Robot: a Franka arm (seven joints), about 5 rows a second.
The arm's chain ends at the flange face. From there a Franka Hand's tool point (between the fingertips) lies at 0.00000 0.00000 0.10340 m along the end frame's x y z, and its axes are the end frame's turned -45 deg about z.
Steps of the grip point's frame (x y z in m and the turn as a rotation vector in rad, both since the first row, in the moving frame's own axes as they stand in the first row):
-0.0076 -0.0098 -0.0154 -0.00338 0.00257 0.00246
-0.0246 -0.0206 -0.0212 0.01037 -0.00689 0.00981
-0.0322 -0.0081 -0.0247 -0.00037 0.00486 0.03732
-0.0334 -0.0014 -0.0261 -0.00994 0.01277 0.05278
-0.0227 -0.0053 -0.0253 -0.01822 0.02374 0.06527
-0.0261 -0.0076 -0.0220 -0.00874 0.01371 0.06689
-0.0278 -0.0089 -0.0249 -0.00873 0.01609 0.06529
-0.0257 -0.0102 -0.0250 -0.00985 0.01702 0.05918
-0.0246 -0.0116 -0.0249 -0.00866 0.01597 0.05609
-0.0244 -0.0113 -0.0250 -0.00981 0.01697 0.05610
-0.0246 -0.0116 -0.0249 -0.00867 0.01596 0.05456
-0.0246 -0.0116 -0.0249 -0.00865 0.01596 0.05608
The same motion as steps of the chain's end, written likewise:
-0.0127 -0.0016 -0.0154 -0.00057 0.00421 0.00246
-0.0307 0.0031 -0.0212 0.00246 -0.01220 0.00981
-0.0289 0.0174 -0.0247 0.00317 0.00370 0.03732
-0.0263 0.0228 -0.0261 0.00200 0.01606 0.05278
-0.0229 0.0126 -0.0253 0.00390 0.02967 0.06527
-0.0255 0.0134 -0.0220 0.00351 0.01587 0.06689
-0.0278 0.0138 -0.0249 0.00520 0.01755 0.06529
-0.0274 0.0114 -0.0250 0.00507 0.01900 0.05918
-0.0274 0.0097 -0.0249 0.00517 0.01742 0.05609
-0.0272 0.0097 -0.0250 0.00506 0.01894 0.05610
-0.0274 0.0097 -0.0249 0.00515 0.01742 0.05456
-0.0274 0.0097 -0.0249 0.00517 0.01740 0.05608

